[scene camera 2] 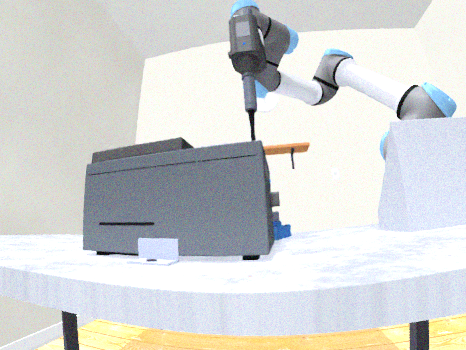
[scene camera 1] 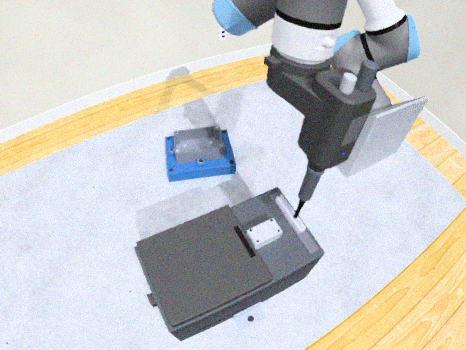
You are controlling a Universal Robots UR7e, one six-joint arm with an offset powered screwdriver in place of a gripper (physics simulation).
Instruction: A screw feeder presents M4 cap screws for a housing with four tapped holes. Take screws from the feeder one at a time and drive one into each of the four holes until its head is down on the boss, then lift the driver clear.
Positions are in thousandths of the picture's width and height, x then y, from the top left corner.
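Scene camera 2 shows a dark grey screw feeder (scene camera 2: 475,593).
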